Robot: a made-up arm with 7 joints. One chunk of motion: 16 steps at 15 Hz.
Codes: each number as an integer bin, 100 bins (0 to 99) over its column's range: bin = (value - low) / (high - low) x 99, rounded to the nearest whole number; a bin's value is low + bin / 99 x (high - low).
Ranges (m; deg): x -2..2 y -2..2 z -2..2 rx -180..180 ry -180..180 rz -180..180
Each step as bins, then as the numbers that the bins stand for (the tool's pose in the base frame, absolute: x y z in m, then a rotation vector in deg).
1 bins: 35 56 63 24 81 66
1 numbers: -0.5859 0.2626 0.5455 -92.73 114.55 60.00
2 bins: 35 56 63 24 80 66
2 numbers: -0.5859 0.2626 0.5455 -92.73 110.91 60.00
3 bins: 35 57 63 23 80 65
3 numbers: -0.5859 0.3030 0.5455 -96.36 110.91 56.36
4 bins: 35 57 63 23 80 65
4 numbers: -0.5859 0.3030 0.5455 -96.36 110.91 56.36
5 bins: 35 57 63 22 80 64
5 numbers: -0.5859 0.3030 0.5455 -100.00 110.91 52.73
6 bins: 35 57 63 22 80 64
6 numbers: -0.5859 0.3030 0.5455 -100.00 110.91 52.73
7 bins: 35 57 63 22 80 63
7 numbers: -0.5859 0.3030 0.5455 -100.00 110.91 49.09
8 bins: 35 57 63 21 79 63
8 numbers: -0.5859 0.3030 0.5455 -103.64 107.27 49.09
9 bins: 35 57 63 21 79 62
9 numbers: -0.5859 0.3030 0.5455 -103.64 107.27 45.45
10 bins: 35 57 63 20 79 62
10 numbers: -0.5859 0.3030 0.5455 -107.27 107.27 45.45
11 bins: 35 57 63 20 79 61
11 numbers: -0.5859 0.3030 0.5455 -107.27 107.27 41.82
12 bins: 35 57 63 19 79 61
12 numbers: -0.5859 0.3030 0.5455 -110.91 107.27 41.82
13 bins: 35 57 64 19 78 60
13 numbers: -0.5859 0.3030 0.5859 -110.91 103.64 38.18
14 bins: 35 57 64 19 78 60
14 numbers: -0.5859 0.3030 0.5859 -110.91 103.64 38.18
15 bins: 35 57 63 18 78 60
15 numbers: -0.5859 0.3030 0.5455 -114.55 103.64 38.18
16 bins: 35 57 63 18 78 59
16 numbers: -0.5859 0.3030 0.5455 -114.55 103.64 34.55
